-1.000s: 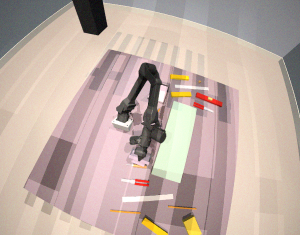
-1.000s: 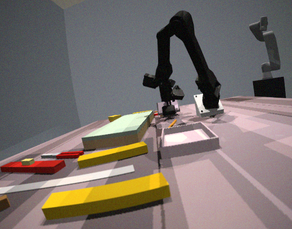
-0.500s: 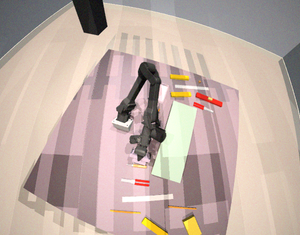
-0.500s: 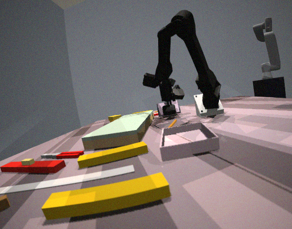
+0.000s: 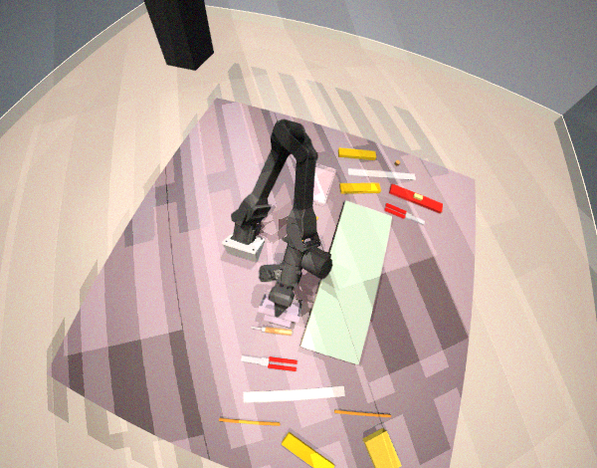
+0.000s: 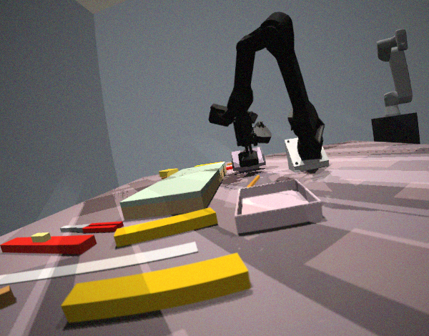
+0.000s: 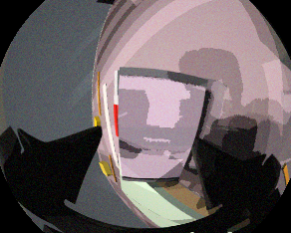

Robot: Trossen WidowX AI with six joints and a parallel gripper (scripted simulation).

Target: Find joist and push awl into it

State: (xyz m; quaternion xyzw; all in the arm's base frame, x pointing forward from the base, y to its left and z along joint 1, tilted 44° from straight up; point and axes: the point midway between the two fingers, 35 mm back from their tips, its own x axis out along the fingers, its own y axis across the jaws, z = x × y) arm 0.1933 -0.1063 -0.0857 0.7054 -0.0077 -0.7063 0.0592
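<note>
My gripper tip is 20 mm short of the stud finder, 20 mm to the left of it and 30 mm above it. Also, from my gripper tip: red level 360 mm ahead, 590 mm to the left, 40 mm below; tray 50 mm behind, 490 mm to the left, 40 mm below; awl 10 mm behind, 70 mm to the right, 50 mm below.
</note>
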